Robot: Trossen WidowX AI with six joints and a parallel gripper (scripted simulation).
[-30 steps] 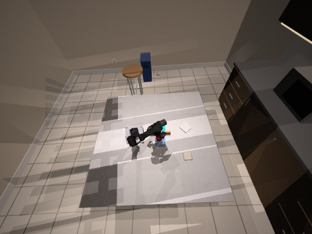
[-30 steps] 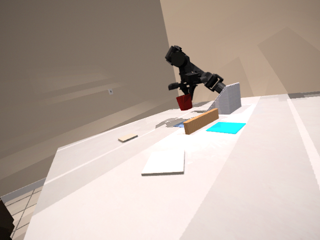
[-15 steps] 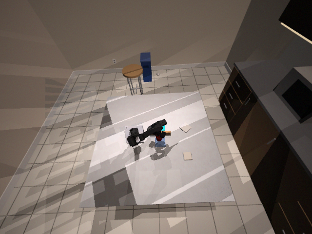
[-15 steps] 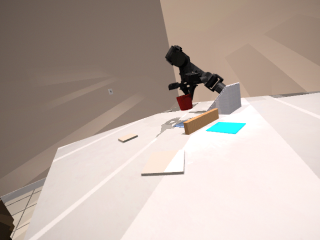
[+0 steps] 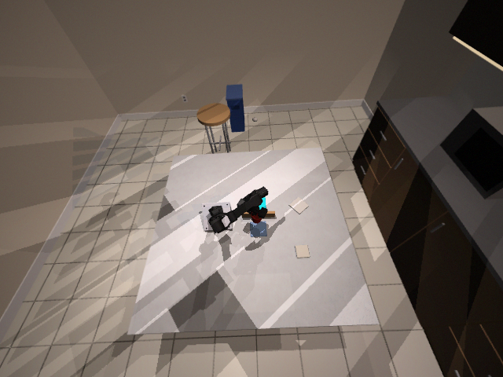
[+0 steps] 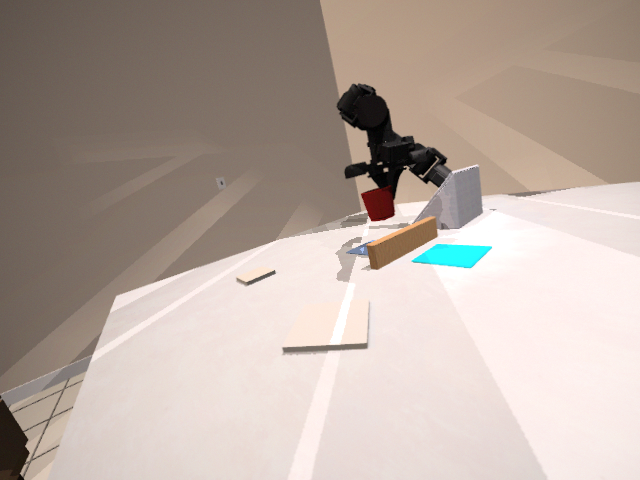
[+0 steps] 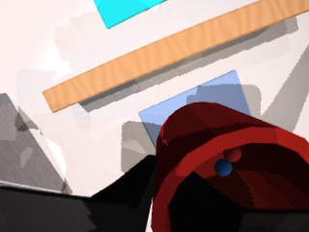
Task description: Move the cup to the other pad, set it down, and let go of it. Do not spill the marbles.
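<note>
My gripper tip is 3 cm to the left of the blue marble, 3 cm short of it and 2 cm above it. From my gripper tip the other things lie so: wooden bar (10 cm below, 5 cm to the left, 4 cm ahead); red marble (4 cm ahead, 3 cm to the right, 3 cm below); red cup (3 cm ahead, 2 cm to the right).
</note>
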